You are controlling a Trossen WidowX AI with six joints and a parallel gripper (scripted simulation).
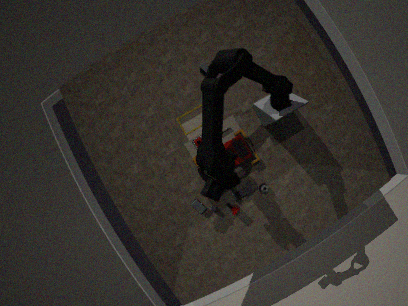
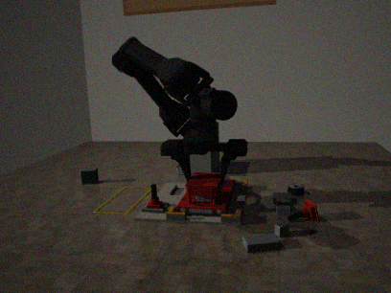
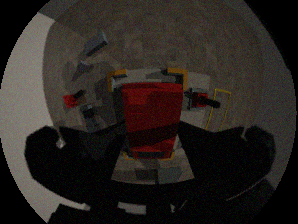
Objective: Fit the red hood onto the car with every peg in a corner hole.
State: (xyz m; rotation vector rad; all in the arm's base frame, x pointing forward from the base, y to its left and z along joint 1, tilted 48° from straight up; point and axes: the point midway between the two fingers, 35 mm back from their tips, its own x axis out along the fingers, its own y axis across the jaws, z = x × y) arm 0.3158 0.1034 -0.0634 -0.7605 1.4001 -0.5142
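Right now my gripper tip is 1 cm below the red hood. From my gripper tip the other things lie so: dark wheel: 14 cm behind, 19 cm to the left, 5 cm below.
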